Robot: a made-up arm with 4 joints.
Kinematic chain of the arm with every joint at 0, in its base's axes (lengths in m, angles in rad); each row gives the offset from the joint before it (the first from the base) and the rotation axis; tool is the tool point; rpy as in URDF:
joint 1: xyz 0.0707 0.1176 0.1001 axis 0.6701 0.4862 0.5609
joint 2: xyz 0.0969 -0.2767 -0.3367 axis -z
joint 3: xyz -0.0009 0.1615 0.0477 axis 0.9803 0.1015 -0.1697
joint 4: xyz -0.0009 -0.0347 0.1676 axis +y
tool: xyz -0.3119 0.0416 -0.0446 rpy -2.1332 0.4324 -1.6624
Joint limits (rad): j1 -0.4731..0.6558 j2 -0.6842..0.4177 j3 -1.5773..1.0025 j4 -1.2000..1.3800
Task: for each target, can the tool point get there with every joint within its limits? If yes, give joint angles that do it. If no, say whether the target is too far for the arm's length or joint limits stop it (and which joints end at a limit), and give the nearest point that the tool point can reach.
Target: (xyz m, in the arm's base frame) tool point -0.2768 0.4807 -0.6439
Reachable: no: joint limits stop it (at a limit: joint 1, joint 3, joint 4) | nearest point -0.1492 0.2538 -0.2934 | short by 0.437 m
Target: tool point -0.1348 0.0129 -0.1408
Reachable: yes | joints 0.2393 -0.0582 0.4953 -0.3347
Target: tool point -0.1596 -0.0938 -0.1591
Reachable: yes | joints 0.5273 -0.4096 0.4528 -0.3027
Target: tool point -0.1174 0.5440 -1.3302
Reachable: no: too far | nearest point 0.0224 0.2083 -0.3413 | short by 1.054 m
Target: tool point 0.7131 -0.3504 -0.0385
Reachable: no: joint limits stop it (at a limit: joint 2, joint 3, joint 4) | nearest point 0.3279 -0.2893 -0.1143 | short by 0.397 m
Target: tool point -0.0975 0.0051 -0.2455
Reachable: yes | joints 0.3430 -0.0399 -0.5070 -0.6036
